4 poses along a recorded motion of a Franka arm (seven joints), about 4.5 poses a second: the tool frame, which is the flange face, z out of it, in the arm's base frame.
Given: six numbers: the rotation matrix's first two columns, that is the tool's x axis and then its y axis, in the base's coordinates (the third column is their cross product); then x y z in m.
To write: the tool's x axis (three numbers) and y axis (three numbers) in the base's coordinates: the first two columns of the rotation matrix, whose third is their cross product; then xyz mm. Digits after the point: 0 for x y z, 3 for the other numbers.
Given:
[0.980 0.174 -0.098 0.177 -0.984 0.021 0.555 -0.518 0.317]
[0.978 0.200 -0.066 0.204 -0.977 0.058 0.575 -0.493 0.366]
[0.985 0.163 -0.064 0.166 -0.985 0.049 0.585 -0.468 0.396]
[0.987 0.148 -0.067 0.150 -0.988 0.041 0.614 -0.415 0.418]
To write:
[0.980 0.174 -0.098 0.177 -0.984 0.021 555 -518 317]
[0.978 0.200 -0.066 0.204 -0.977 0.058 575 -493 366]
[0.985 0.163 -0.064 0.166 -0.985 0.049 585 -468 396]
[0.987 0.148 -0.067 0.150 -0.988 0.041 614 -415 418]

